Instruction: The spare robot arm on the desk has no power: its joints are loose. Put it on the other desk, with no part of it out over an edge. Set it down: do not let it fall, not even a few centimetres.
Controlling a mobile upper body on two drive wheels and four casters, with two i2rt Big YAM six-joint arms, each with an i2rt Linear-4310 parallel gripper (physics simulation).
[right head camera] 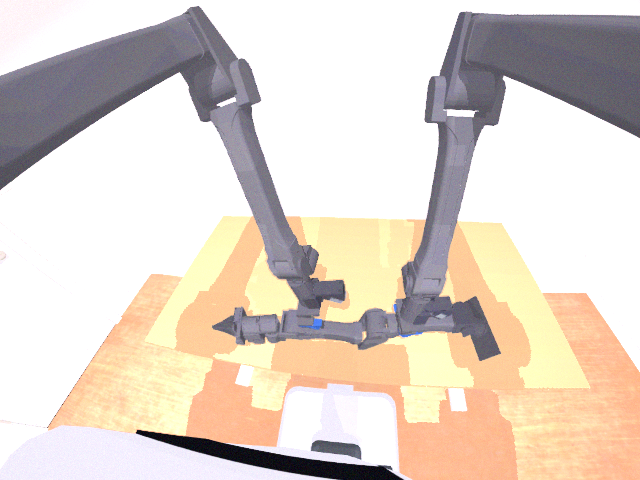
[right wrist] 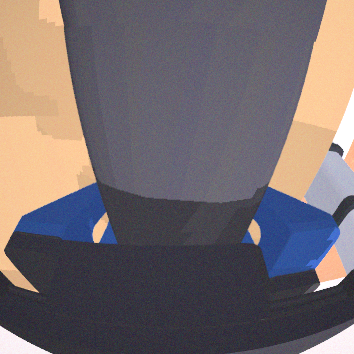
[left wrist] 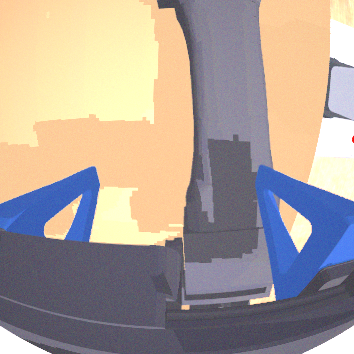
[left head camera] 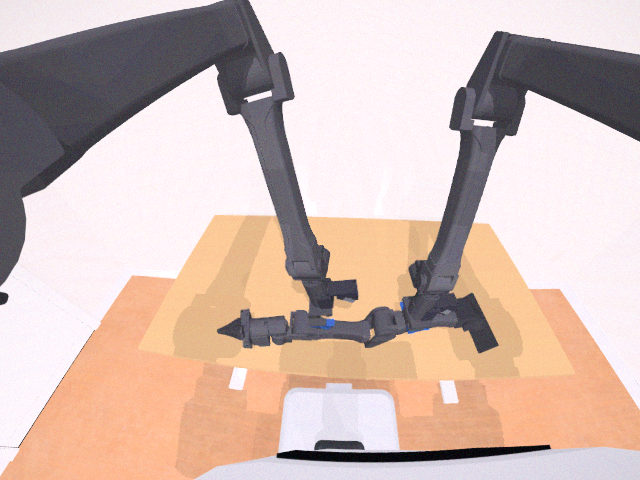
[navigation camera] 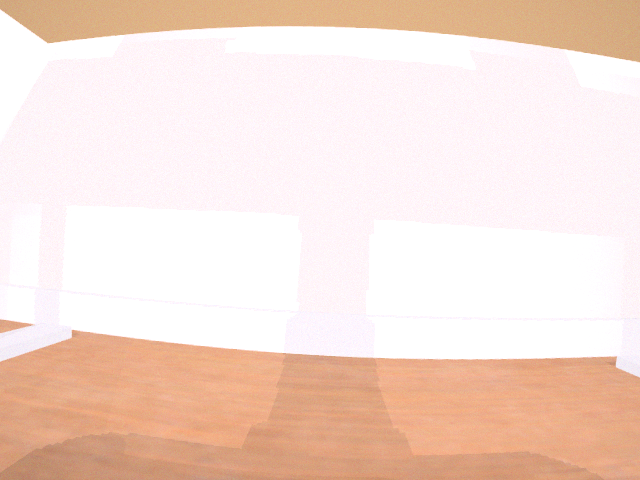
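Observation:
The dark grey spare arm (left head camera: 351, 329) (right head camera: 338, 330) (left wrist: 225, 90) (right wrist: 195, 100) stretches sideways over the front part of the light wooden desk (left head camera: 377, 248) (right head camera: 361, 248) (left wrist: 100, 50) (right wrist: 30, 165), its pointed end left and its flat dark base right. All of it shows inside the desk's outline. My left gripper (left head camera: 319, 319) (right head camera: 308, 316) (left wrist: 176, 174) is open with its blue fingers on either side of the long middle link, the link close to one finger. My right gripper (left head camera: 410, 318) (right head camera: 404, 320) (right wrist: 175, 173) is shut on the link near the base. Contact under the spare arm is hidden.
My white body (left head camera: 338, 418) (right head camera: 361, 434) is at the desk's front edge. White desk feet (left head camera: 237, 378) (left head camera: 448, 391) show on the orange-brown floor (left head camera: 103, 361). The navigation camera shows the desk's underside (navigation camera: 320, 10), a pale wall (navigation camera: 330, 155) and white floor beams (navigation camera: 36, 338) (navigation camera: 628, 361) at the sides.

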